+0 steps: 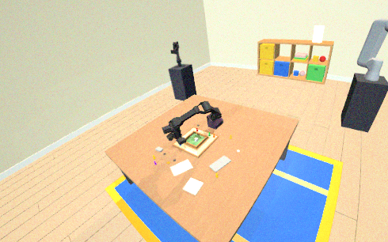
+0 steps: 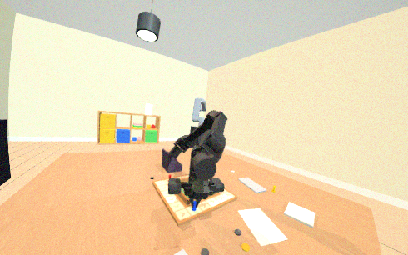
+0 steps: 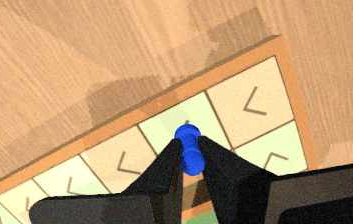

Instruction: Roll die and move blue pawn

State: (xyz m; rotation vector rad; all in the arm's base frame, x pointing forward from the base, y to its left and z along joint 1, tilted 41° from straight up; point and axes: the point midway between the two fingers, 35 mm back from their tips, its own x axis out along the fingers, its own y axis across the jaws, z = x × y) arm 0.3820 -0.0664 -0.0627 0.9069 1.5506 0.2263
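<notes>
Right now the blue pawn is 10 mm above my gripper tip. Round my gripper tip: white die: 110 mm behind, 90 mm to the left; then green tray: 110 mm behind, 70 mm to the left, 20 mm below; then red pawn: 230 mm behind, 10 mm to the left.
</notes>
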